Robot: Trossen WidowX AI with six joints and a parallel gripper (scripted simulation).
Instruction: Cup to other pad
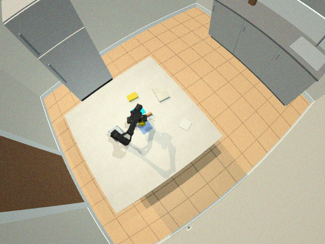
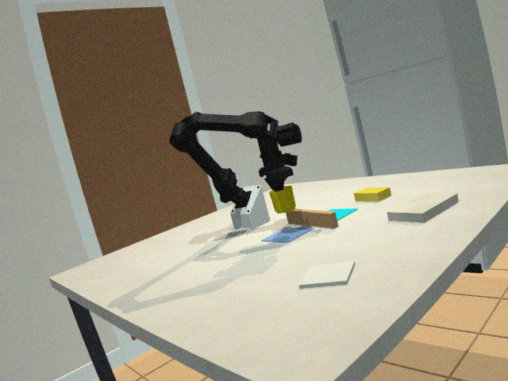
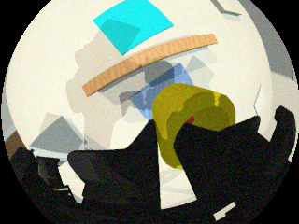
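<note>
The cyan pad lies 150 mm to the left of my gripper tip, 110 mm below it and 80 mm ahead of it. Round my gripper tip: yellow cup: 20 mm to the right, 20 mm ahead; then wooden bar: 90 mm below, 50 mm to the left, 50 mm ahead; then blue pad: 110 mm below, 40 mm to the right, 30 mm ahead.
</note>
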